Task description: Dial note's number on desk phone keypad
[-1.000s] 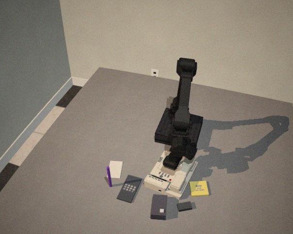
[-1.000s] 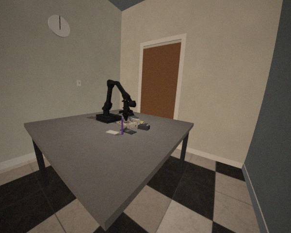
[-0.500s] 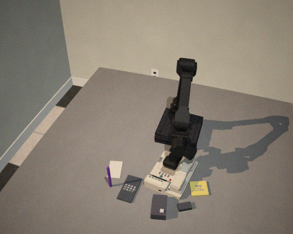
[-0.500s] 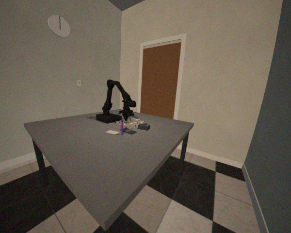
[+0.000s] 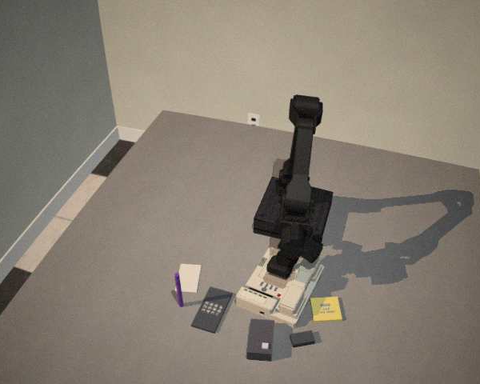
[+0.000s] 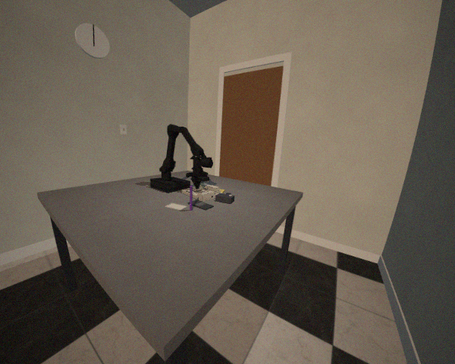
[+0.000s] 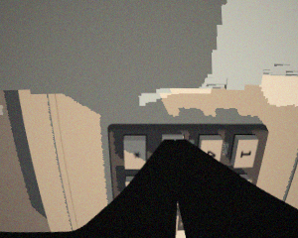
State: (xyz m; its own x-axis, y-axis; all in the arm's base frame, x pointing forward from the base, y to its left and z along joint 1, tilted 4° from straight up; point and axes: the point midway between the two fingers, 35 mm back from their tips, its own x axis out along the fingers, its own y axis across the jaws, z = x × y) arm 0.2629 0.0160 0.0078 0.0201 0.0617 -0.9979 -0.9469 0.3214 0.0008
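Now: the 2 key 20 mm ahead of my hand, 30 mm to the right of it and 30 mm below it. From my hand the other things lie so: 1 key 30 mm ahead, 10 mm to the right, 30 mm below; cream desk phone 50 mm ahead, 20 mm to the right, 40 mm below; handset 60 mm ahead, 40 mm to the left, 20 mm below.
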